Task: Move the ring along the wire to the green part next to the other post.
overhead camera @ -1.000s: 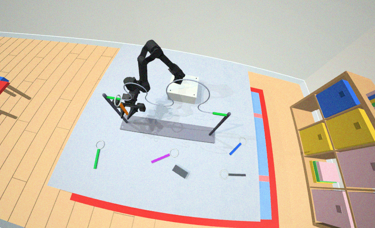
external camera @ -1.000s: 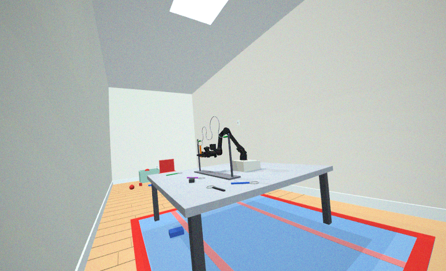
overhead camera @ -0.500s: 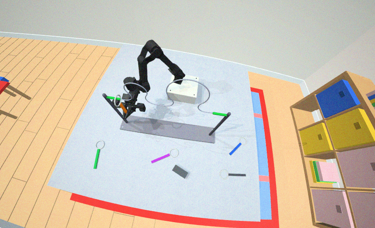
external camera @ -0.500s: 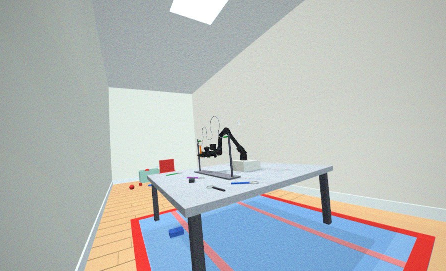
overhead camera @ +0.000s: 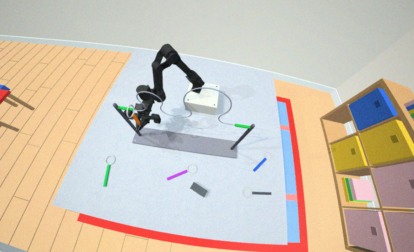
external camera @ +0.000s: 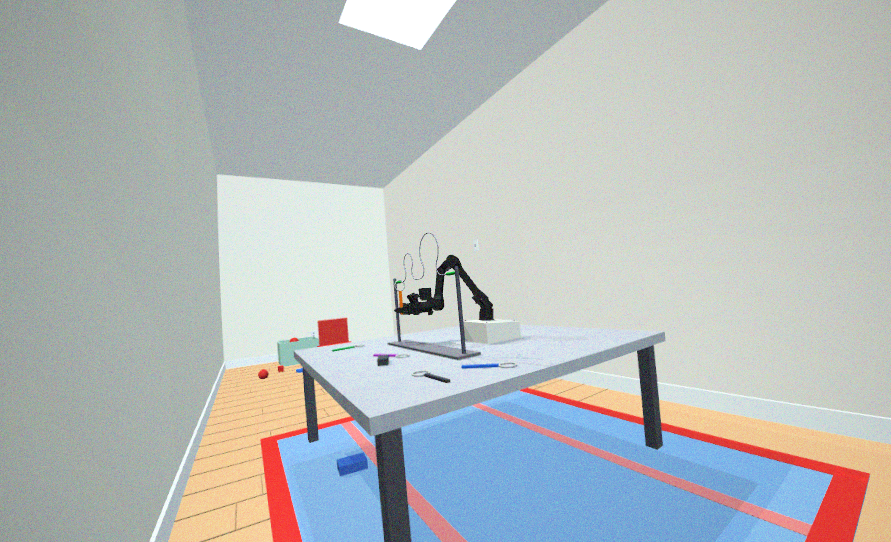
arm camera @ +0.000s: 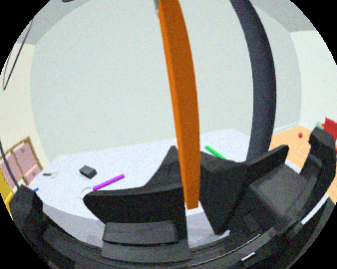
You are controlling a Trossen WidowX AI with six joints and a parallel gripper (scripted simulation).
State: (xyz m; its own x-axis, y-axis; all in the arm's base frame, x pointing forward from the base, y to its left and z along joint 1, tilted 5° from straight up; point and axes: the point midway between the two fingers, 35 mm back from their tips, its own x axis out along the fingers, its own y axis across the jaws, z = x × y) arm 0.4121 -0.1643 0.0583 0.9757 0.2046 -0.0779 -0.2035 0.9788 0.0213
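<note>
My gripper tip is now 80 mm below the orange-handled ring, 40 mm past it and 10 mm to the left of it. Also, from my gripper tip: green-handled ring (210 mm ahead, 180 mm below, 140 mm to the right); then dark block (390 mm to the left, 170 mm below, 140 mm ahead); then purple-handled ring (280 mm to the left, 180 mm below, 80 mm ahead).
</note>
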